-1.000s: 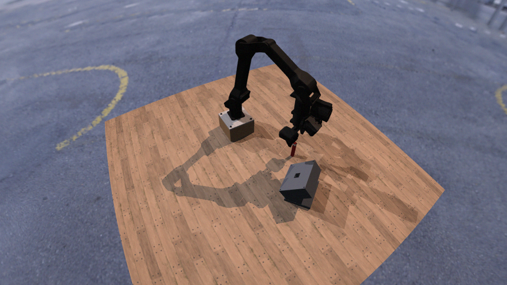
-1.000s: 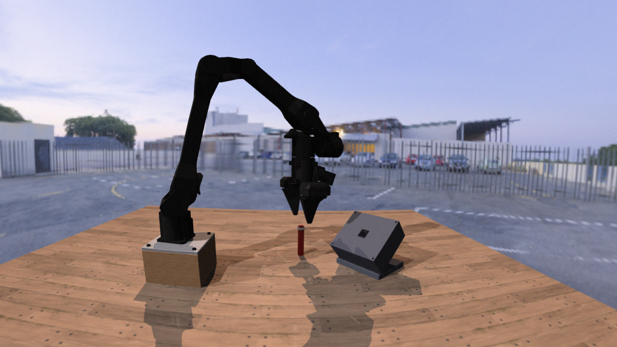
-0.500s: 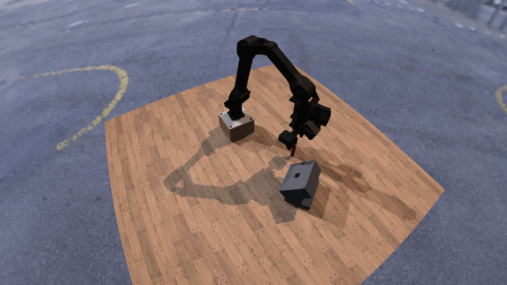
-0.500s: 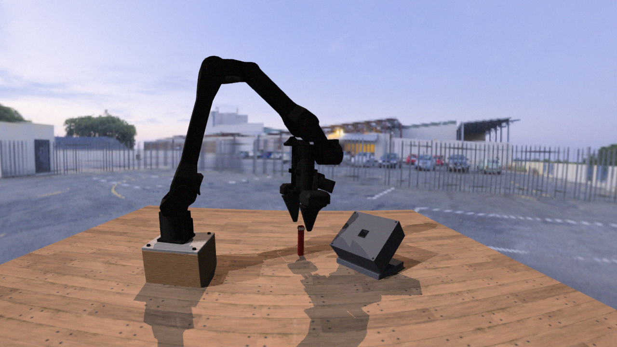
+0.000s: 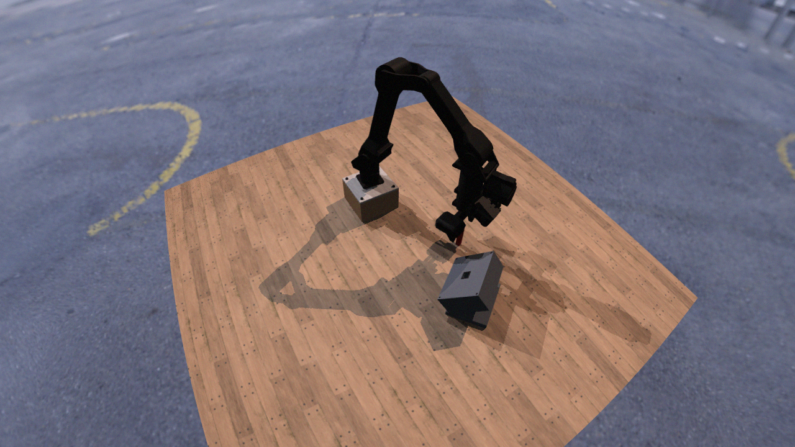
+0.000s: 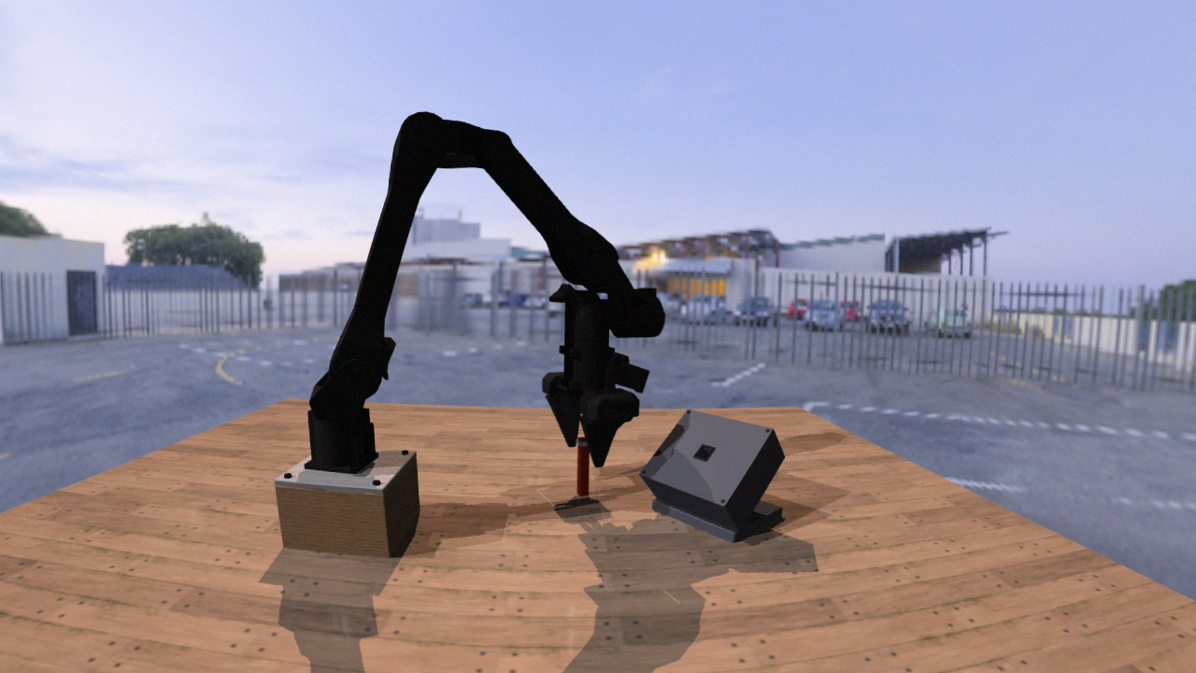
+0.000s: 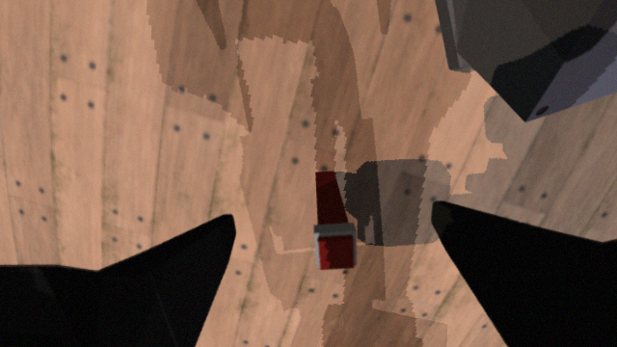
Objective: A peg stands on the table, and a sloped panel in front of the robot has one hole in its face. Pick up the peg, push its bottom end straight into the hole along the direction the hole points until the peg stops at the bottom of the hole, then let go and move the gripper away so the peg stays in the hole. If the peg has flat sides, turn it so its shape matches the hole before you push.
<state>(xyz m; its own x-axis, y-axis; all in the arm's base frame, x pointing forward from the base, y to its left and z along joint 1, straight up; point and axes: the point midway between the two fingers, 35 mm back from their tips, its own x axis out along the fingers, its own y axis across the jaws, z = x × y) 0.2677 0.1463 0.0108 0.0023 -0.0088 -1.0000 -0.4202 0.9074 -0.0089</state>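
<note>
My gripper tip is right at the red square peg. The rest, counted from my gripper tip: grey sloped panel 160 mm ahead, 70 mm to the right, 10 mm above.
</note>
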